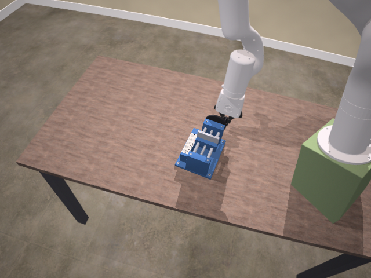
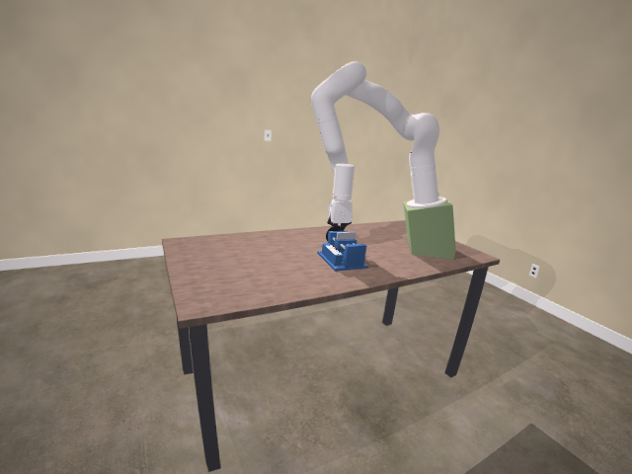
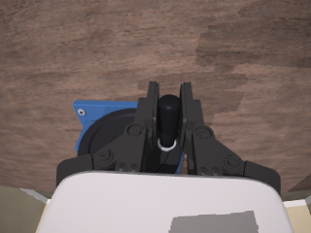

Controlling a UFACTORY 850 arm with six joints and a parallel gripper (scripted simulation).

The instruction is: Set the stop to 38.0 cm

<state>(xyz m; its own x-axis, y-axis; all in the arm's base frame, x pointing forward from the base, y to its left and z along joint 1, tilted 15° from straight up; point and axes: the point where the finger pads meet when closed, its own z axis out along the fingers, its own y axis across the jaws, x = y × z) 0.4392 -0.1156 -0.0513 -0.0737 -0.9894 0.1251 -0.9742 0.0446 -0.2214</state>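
My gripper is now 20 mm to the right of the black handwheel and 10 mm short of it. The rest, counted from my hand: grey stop block: 140 mm to the left, 60 mm ahead, 20 mm above.
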